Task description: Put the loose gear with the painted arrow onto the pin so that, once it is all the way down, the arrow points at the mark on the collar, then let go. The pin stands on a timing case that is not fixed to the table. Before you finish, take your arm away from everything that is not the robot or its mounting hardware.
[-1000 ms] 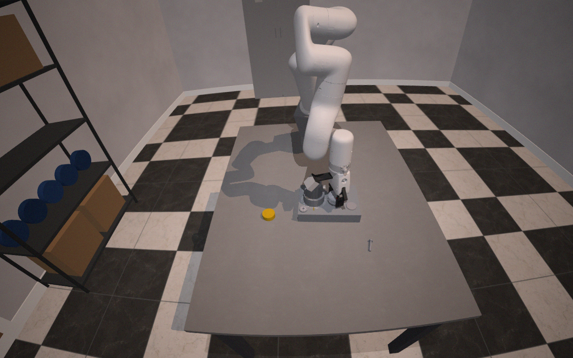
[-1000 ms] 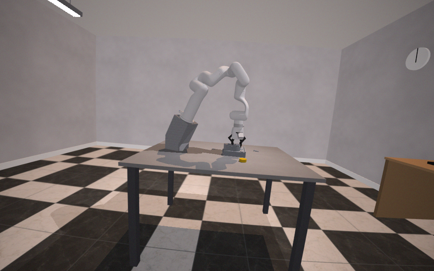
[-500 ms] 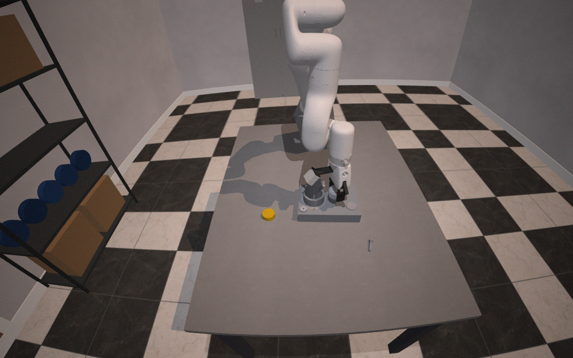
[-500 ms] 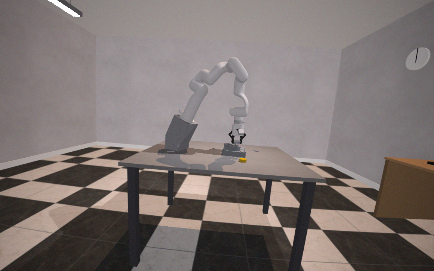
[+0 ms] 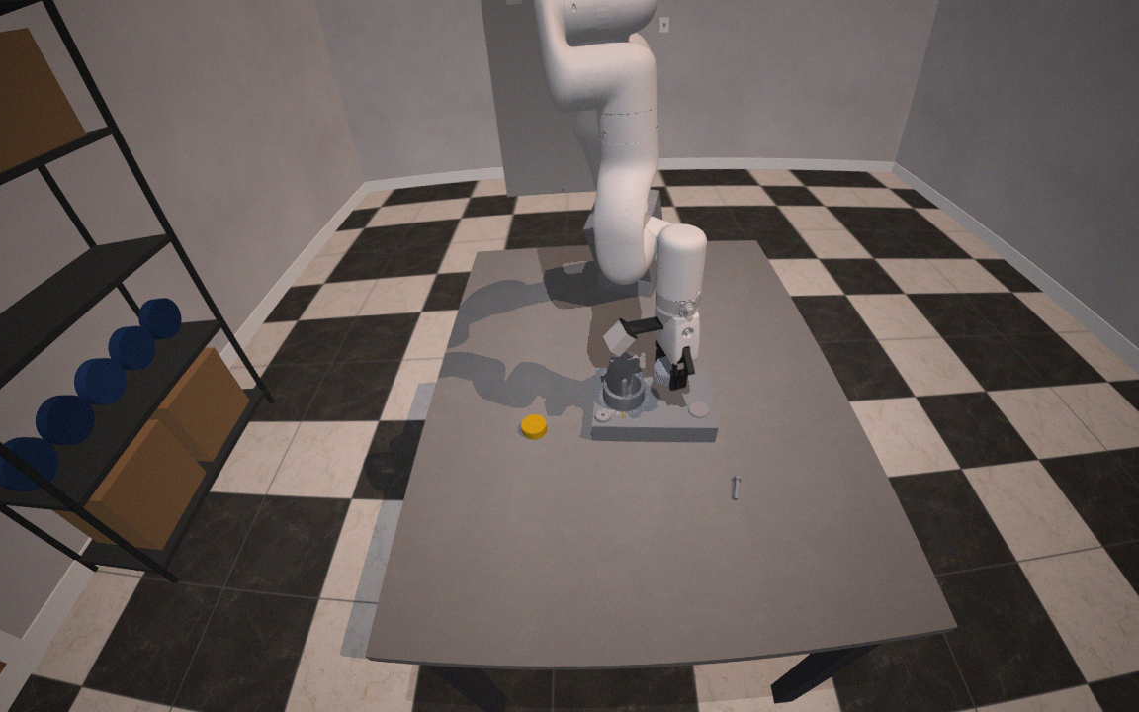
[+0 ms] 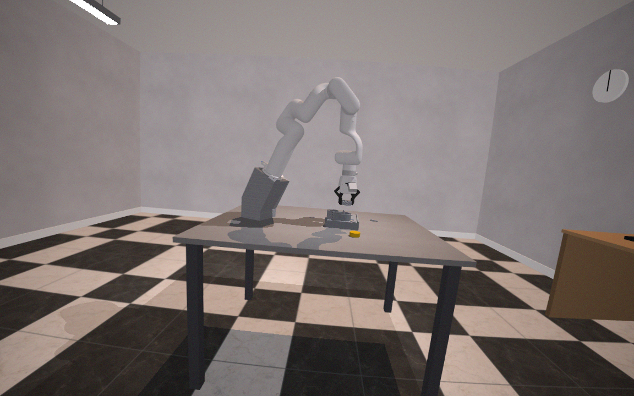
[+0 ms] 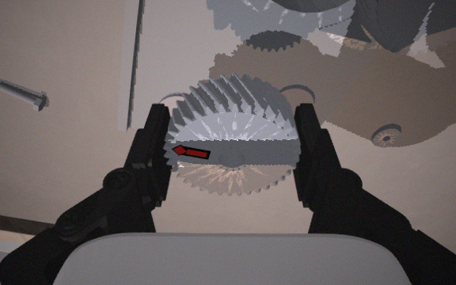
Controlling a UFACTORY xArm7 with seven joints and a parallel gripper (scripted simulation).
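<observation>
Right now my hand is 2 cm short of the pale round disc, 6 cm to the right of it and 8 cm above it. From my hand the other things lie so: yellow disc 7 cm ahead, 26 cm to the right, 11 cm below; small bolt 17 cm ahead, 13 cm to the left, 12 cm below; gear right at my hand.
</observation>
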